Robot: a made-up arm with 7 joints.
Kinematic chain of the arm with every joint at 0, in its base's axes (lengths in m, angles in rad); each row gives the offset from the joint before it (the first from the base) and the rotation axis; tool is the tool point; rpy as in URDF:
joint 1: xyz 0 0 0 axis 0.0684 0.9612 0.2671
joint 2: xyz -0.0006 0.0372 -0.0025 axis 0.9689 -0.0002 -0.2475
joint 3: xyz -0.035 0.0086 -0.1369 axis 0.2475 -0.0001 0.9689
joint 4: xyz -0.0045 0 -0.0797 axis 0.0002 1 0
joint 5: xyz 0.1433 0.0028 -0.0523 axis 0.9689 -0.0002 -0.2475
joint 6: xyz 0.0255 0 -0.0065 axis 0.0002 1 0
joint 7: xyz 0.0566 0 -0.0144 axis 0.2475 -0.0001 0.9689
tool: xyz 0 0 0 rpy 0 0.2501 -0.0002
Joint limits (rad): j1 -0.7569..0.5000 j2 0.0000..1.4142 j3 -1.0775..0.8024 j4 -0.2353..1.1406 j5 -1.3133..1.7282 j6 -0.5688..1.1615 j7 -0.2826..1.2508
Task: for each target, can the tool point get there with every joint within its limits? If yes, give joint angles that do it. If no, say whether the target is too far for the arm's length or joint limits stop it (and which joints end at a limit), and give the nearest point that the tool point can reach.
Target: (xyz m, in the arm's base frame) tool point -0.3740 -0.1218 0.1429
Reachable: no: joint limits stop it (at a limit: joint 1, joint 3, joint 4, joint 5, joint 6) | nearest point -0.0973 -0.1298 -0.2243 | short by 0.460 m
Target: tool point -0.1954 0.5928 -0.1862
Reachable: no: too far | nearest point -0.1381 0.4474 -0.1435 | short by 0.162 m
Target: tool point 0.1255 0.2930 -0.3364
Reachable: yes | joints -0.1275 0.6795 -0.0864 0.8578 1.3164 0.1521 0.3501
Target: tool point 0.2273 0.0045 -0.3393
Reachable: yes | joints -0.3936 0.1869 -0.6126 0.4966 1.0616 0.7218 0.0550
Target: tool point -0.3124 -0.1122 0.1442
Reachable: no: joint limits stop it (at a limit: joint 1, joint 3, joint 4, joint 5, joint 6) | nearest point -0.0732 -0.1637 -0.2042 | short by 0.426 m
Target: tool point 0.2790 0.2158 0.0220
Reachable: yes | joints -0.5712 0.9425 0.3071 -0.0841 -0.2605 -0.1558 0.9958
